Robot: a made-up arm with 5 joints.
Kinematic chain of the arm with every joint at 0, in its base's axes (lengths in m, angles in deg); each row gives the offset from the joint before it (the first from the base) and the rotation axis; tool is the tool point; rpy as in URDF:
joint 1: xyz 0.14 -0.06 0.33 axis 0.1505 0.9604 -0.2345
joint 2: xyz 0 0.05 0.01 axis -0.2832 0.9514 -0.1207
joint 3: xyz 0 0.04 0.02 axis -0.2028 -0.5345 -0.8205
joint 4: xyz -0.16 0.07 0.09 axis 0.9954 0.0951 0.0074
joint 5: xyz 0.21 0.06 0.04 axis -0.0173 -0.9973 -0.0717
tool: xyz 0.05 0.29 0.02 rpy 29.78 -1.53 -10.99
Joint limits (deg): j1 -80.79..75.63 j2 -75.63..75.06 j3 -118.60..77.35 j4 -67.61..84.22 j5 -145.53..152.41
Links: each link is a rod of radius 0.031 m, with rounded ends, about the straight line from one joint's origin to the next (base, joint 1, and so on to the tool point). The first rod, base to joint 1, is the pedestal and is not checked.
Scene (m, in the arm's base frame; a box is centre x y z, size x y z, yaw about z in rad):
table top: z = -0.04
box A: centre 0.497 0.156 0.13 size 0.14 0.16 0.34 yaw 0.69
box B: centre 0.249 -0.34 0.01 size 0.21 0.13 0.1 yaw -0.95
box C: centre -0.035 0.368 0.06 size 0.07 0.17 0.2 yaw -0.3
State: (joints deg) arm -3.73 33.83 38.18 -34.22 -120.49
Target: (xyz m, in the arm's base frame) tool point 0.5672 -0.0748 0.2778
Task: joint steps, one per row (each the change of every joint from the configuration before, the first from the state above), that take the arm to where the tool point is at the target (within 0.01 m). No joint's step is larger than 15 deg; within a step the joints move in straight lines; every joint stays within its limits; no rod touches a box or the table.
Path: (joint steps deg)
1: -7.31 -14.66 -0.80 12.42 10.92
2: -7.31 -14.66 -0.80 12.42 10.91
3: 13.42 -8.19 5.82 -3.40 6.06
4: 13.43 -8.20 5.83 -3.39 6.06
5: 13.43 -8.19 5.82 -3.40 6.06
6: 13.42 -8.20 5.83 -3.40 6.06
7: 13.43 -8.19 5.82 -3.39 6.06
8: 13.42 -8.19 5.83 -3.40 6.05
9: 13.43 -8.20 5.82 -3.39 6.06

